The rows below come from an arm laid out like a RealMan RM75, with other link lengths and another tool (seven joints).
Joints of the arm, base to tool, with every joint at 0 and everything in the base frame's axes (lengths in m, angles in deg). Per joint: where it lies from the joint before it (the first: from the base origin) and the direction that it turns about. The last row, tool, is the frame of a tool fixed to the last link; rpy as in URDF.
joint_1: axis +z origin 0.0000 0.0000 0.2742
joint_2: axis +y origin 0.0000 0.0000 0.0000
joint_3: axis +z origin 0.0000 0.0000 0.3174
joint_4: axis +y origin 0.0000 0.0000 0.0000
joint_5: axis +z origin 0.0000 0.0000 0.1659
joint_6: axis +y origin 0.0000 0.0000 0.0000
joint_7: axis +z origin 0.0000 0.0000 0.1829
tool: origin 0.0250 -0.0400 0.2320 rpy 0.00 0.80 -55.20
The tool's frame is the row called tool.
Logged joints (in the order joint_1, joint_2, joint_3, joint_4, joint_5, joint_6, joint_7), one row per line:
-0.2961 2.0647 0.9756 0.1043 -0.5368 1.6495 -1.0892
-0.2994 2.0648 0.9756 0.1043 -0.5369 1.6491 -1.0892
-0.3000 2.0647 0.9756 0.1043 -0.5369 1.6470 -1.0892
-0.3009 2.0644 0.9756 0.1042 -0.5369 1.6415 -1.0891
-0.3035 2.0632 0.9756 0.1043 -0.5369 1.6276 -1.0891
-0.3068 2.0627 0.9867 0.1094 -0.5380 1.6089 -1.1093
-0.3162 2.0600 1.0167 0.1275 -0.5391 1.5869 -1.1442
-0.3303 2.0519 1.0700 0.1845 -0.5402 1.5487 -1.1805
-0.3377 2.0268 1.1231 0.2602 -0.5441 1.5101 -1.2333
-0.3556 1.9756 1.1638 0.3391 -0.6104 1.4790 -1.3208
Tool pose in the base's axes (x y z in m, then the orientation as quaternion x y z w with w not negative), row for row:
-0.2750 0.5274 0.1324 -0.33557 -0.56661 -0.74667 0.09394
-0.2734 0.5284 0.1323 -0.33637 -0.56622 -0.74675 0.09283
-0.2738 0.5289 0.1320 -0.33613 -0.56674 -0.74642 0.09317
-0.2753 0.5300 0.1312 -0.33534 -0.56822 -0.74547 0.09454
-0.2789 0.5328 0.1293 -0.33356 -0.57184 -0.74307 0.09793
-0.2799 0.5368 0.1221 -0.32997 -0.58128 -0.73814 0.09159
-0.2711 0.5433 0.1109 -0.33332 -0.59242 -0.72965 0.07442
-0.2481 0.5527 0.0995 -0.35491 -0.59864 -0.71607 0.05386
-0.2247 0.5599 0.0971 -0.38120 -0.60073 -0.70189 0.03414
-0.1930 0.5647 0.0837 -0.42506 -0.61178 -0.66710 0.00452
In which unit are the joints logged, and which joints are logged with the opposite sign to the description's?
The joints are logged in radians. Opposite sign: joint_2, joint_5.
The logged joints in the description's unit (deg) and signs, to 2 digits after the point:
-16.97 -118.30 55.90 5.98 30.76 94.51 -62.41
-17.15 -118.30 55.90 5.98 30.76 94.49 -62.41
-17.19 -118.30 55.90 5.98 30.76 94.37 -62.41
-17.24 -118.28 55.90 5.97 30.76 94.05 -62.40
-17.39 -118.21 55.90 5.98 30.76 93.25 -62.40
-17.58 -118.18 56.53 6.27 30.83 92.18 -63.56
-18.12 -118.03 58.25 7.31 30.89 90.92 -65.56
-18.92 -117.57 61.31 10.57 30.95 88.73 -67.64
-19.35 -116.13 64.35 14.91 31.17 86.52 -70.66
-20.37 -113.19 66.68 19.43 34.97 84.74 -75.68

